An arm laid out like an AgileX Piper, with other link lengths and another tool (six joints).
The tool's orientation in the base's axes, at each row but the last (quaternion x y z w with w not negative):
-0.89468, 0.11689, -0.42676, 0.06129
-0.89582, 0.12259, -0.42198, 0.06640
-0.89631, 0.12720, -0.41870, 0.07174
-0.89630, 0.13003, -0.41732, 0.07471
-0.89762, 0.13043, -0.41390, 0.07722
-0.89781, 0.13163, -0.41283, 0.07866
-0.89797, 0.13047, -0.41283, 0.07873
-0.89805, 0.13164, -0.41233, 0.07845
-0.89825, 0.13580, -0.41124, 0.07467
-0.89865, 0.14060, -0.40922, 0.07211
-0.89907, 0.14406, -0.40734, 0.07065
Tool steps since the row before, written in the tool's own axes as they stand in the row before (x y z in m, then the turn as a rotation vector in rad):
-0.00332, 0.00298, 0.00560, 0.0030, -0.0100, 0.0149
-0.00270, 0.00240, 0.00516, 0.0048, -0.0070, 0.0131
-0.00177, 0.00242, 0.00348, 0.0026, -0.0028, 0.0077
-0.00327, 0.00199, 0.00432, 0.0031, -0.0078, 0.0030
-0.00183, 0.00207, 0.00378, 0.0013, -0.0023, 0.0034
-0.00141, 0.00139, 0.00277, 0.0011, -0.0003, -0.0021
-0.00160, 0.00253, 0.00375, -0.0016, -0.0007, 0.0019
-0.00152, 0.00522, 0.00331, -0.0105, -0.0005, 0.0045
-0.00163, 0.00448, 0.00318, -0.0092, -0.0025, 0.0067
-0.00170, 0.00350, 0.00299, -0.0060, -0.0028, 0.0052
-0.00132, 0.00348, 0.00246, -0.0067, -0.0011, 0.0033
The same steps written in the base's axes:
0.00187, -0.00195, -0.00663, 0.0150, 0.0090, -0.0050
0.00194, -0.00148, -0.00581, 0.0142, 0.0056, -0.0032
0.00118, -0.00173, -0.00409, 0.0080, 0.0021, -0.0024
0.00096, -0.00082, -0.00563, 0.0055, 0.0066, 0.0022
0.00139, -0.00131, -0.00427, 0.0038, 0.0019, -0.0007
0.00099, -0.00081, -0.00315, -0.0009, -0.0001, 0.0022
0.00143, -0.00181, -0.00421, 0.0006, 0.0012, -0.0022
0.00067, -0.00441, -0.00454, -0.0031, 0.0038, -0.0103
0.00058, -0.00370, -0.00434, -0.0002, 0.0053, -0.0104
0.00052, -0.00275, -0.00403, 0.0007, 0.0046, -0.0070
0.00032, -0.00286, -0.00341, -0.0015, 0.0032, -0.0067

